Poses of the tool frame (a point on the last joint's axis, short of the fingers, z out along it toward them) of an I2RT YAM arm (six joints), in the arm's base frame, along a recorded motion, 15 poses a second.
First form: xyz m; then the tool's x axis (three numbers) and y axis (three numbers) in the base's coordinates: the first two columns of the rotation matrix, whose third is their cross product.
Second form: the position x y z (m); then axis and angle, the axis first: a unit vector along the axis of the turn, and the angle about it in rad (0 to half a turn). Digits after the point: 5 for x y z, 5 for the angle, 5 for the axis.
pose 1, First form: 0.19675 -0.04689 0.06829 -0.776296 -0.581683 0.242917 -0.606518 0.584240 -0.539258
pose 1, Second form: 0.19675 -0.04689 0.06829 0.33391 -0.88996 0.31059 3.10160
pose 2, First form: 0.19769 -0.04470 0.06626 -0.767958 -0.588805 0.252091 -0.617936 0.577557 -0.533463
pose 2, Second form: 0.19769 -0.04470 0.06626 0.33990 -0.88807 0.30953 3.09452
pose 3, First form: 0.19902 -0.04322 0.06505 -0.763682 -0.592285 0.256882 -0.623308 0.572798 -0.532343
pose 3, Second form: 0.19902 -0.04322 0.06505 0.34294 -0.88672 0.31005 3.09154
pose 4, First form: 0.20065 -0.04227 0.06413 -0.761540 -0.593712 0.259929 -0.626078 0.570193 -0.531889
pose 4, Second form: 0.20065 -0.04227 0.06413 0.34443 -0.88597 0.31051 3.08945
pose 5, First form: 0.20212 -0.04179 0.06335 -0.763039 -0.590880 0.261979 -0.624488 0.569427 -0.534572
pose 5, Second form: 0.20212 -0.04179 0.06335 0.34328 -0.88575 0.31241 3.08778
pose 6, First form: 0.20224 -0.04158 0.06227 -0.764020 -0.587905 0.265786 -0.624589 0.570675 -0.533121
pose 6, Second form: 0.20224 -0.04158 0.06227 0.34239 -0.88609 0.31244 3.08285
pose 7, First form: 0.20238 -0.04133 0.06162 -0.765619 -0.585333 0.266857 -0.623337 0.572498 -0.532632
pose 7, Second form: 0.20238 -0.04133 0.06162 0.34113 -0.88660 0.31237 3.08072
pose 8, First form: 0.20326 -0.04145 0.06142 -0.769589 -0.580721 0.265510 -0.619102 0.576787 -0.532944
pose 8, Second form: 0.20326 -0.04145 0.06142 0.33818 -0.88780 0.31215 3.08008
